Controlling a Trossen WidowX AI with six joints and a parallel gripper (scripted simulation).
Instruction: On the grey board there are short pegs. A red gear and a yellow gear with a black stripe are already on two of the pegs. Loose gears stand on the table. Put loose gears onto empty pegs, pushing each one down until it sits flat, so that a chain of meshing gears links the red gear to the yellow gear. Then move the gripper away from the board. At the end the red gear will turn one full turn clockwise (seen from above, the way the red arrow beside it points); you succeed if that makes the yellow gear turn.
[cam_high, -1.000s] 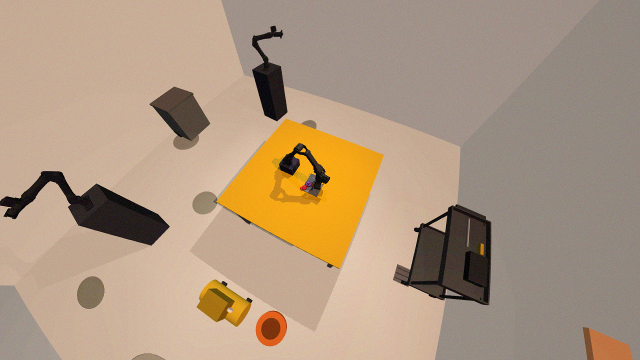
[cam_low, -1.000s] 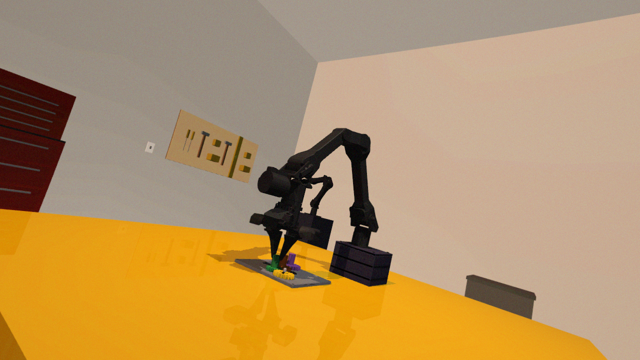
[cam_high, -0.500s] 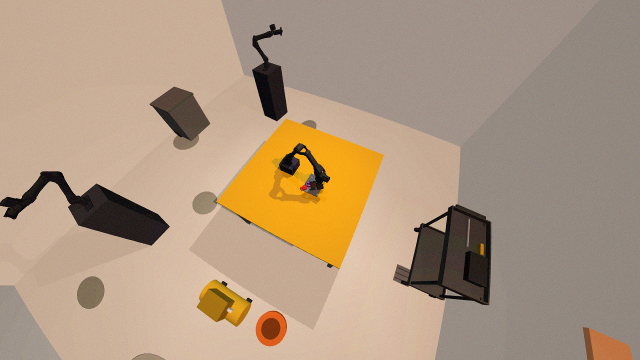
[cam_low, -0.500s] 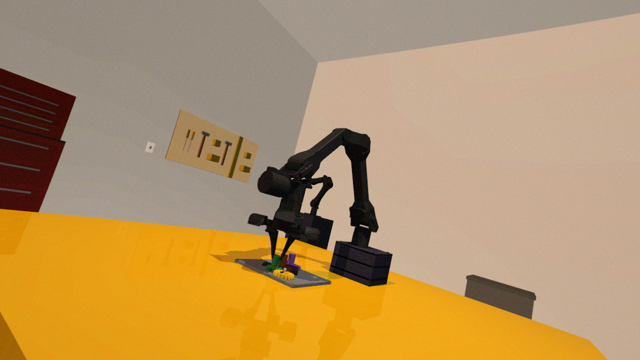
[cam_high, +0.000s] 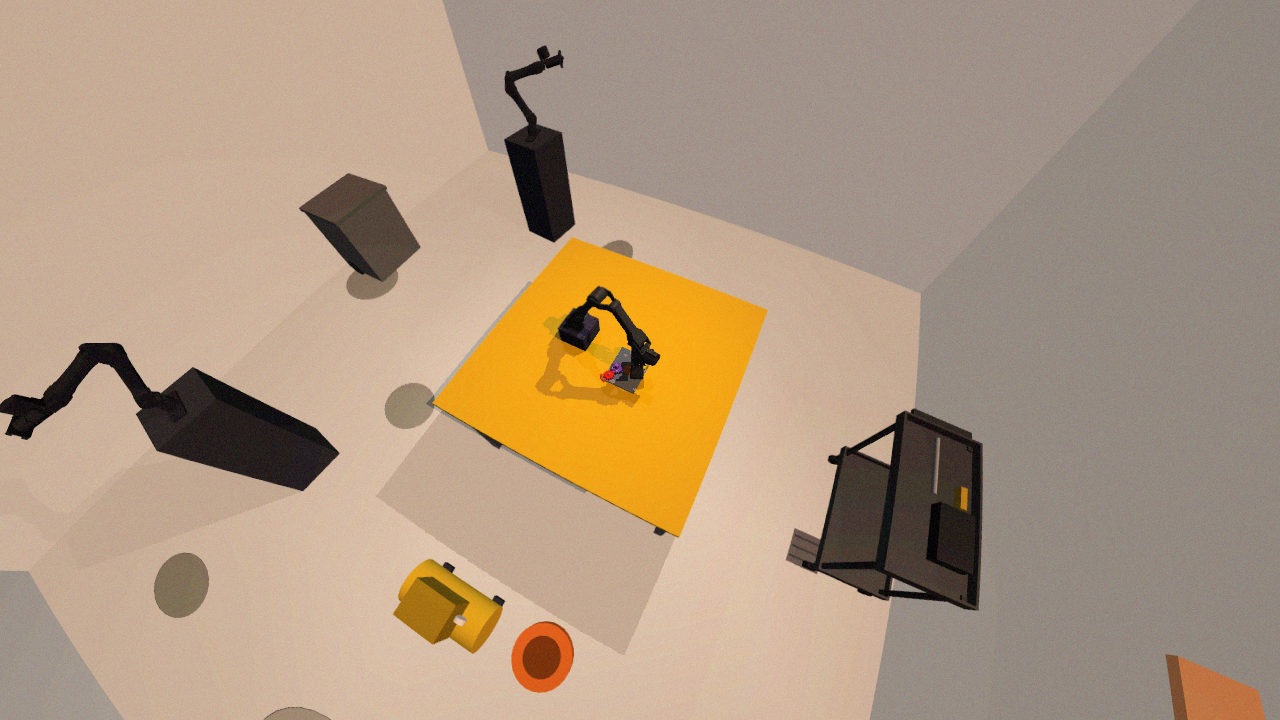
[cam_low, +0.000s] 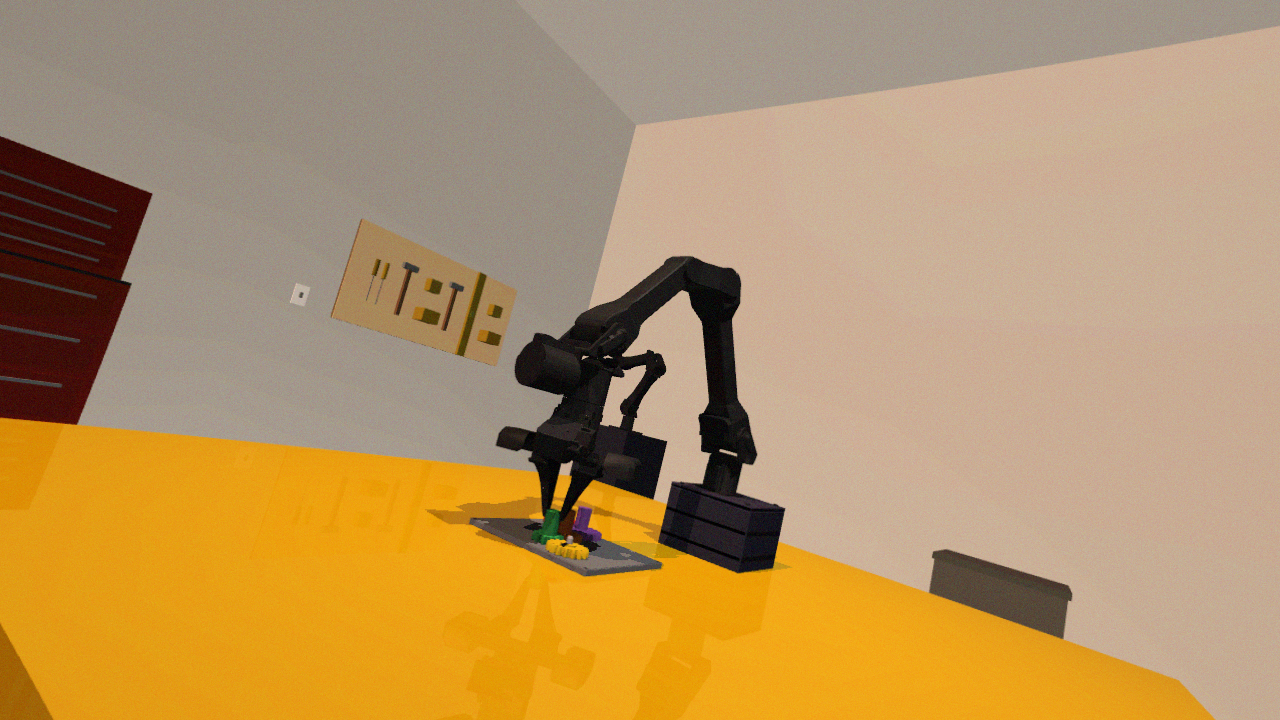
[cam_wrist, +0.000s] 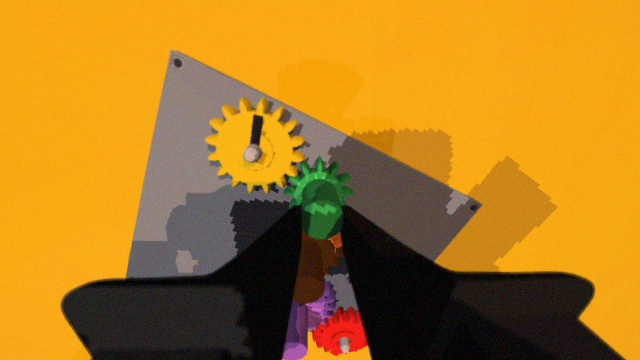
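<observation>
The green gear lies 1 cm below my gripper tip. The rest, counted from my gripper tip: orange gear 4 cm behind, 2 cm to the right, 1 cm below; then red gear 10 cm behind, 9 cm to the right, 2 cm below; then purple gear 9 cm behind, 4 cm to the right, 1 cm below.
</observation>
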